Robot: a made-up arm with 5 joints.
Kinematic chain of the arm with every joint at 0, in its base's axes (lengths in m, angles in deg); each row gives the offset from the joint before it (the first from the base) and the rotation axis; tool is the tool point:
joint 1: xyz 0 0 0.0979 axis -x
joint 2: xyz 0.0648 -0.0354 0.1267 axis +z
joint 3: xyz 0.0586 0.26 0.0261 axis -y
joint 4: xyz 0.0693 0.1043 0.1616 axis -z
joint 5: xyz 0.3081 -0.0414 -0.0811 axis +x
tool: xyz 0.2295 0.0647 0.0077
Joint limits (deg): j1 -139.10..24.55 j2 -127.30..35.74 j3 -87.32..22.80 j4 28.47..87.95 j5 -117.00..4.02
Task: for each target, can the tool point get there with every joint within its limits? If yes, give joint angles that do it. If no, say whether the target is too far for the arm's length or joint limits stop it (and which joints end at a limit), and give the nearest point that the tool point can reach.
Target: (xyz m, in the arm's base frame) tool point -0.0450 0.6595 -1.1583
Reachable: no: too far | nearest point 0.0130 0.2784 -0.5607 | short by 0.711 m
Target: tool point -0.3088 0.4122 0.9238
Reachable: no: joint limits stop it (at a limit: joint 1, joint 2, joint 3, joint 5) | nearest point -0.2135 -0.0348 0.5038 | short by 0.621 m
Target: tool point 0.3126 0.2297 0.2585
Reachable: yes | joints -117.02 14.42 -68.34 40.75 -62.17
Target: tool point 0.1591 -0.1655 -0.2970
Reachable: yes | joints -87.31 -56.72 -8.01 65.50 -50.09
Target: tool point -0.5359 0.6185 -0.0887
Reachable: no: joint limits stop it (at a limit: joint 1, joint 2, joint 5) | nearest point -0.1947 0.4390 -0.1443 | short by 0.390 m
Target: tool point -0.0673 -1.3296 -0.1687
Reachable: no: too far | nearest point -0.0046 -0.7199 -0.0464 | short by 0.625 m
